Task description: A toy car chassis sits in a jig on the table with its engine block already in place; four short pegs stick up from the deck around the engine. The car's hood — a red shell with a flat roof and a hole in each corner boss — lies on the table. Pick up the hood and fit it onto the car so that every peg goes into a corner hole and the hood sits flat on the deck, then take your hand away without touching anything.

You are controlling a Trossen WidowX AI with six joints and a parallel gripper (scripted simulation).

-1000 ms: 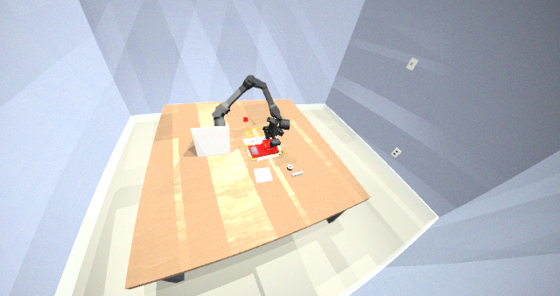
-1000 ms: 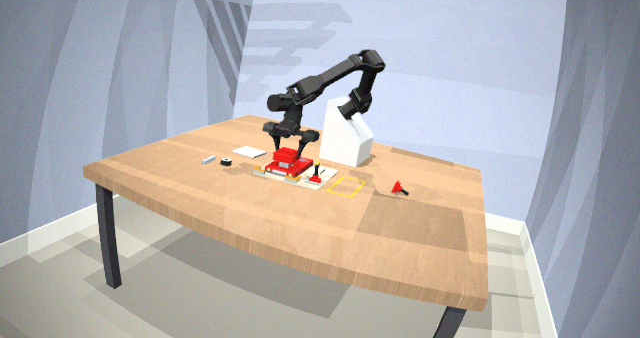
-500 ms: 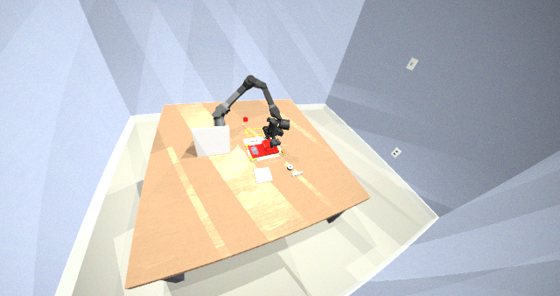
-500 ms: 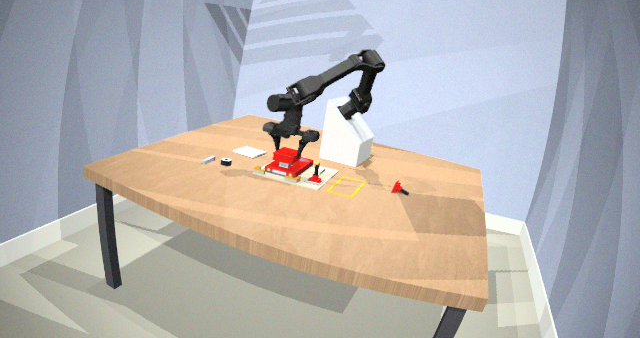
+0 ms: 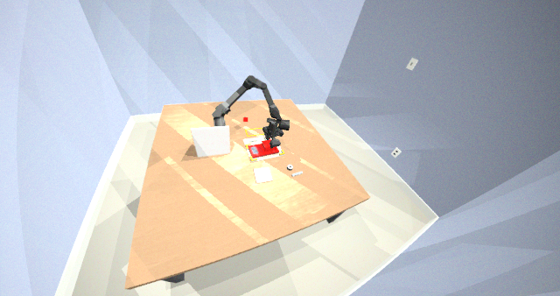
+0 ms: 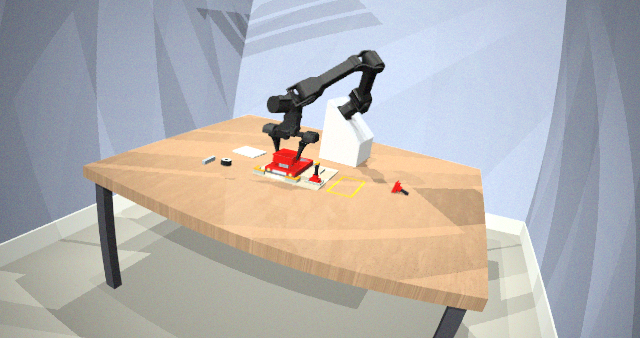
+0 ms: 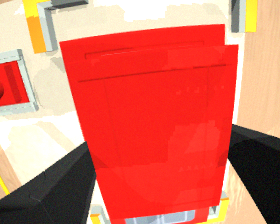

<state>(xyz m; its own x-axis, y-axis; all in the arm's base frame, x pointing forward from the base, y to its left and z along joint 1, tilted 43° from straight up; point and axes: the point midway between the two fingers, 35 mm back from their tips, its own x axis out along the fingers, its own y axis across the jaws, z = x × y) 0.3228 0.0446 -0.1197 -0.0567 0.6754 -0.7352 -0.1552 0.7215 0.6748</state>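
Now: the engine block 1 cm to the left of my gripper tip and 3 cm below it. Also, from my gripper tip: red hood: 1 cm above.
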